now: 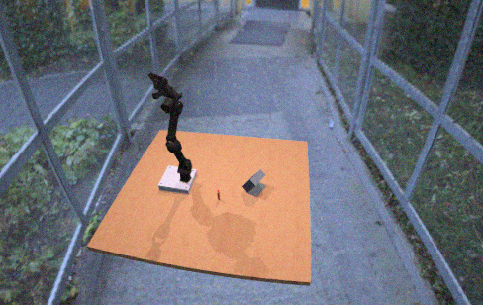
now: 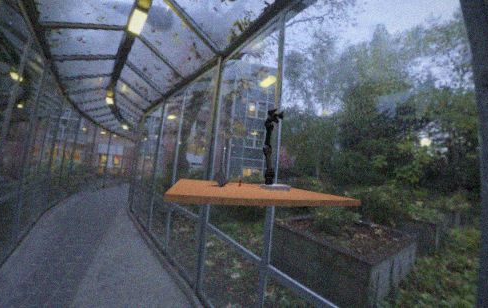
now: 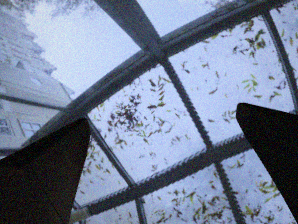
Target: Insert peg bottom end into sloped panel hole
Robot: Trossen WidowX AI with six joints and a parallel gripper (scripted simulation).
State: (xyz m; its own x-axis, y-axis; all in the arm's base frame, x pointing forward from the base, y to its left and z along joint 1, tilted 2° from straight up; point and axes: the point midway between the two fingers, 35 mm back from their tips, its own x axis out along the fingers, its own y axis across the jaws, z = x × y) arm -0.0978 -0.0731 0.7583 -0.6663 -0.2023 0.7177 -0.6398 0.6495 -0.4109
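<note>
The red peg is 36 cm ahead of my gripper tip, 2 cm to the left of it and 77 cm below it. Round my gripper tip: grey sloped panel 54 cm ahead, 20 cm to the left, 76 cm below.
</note>
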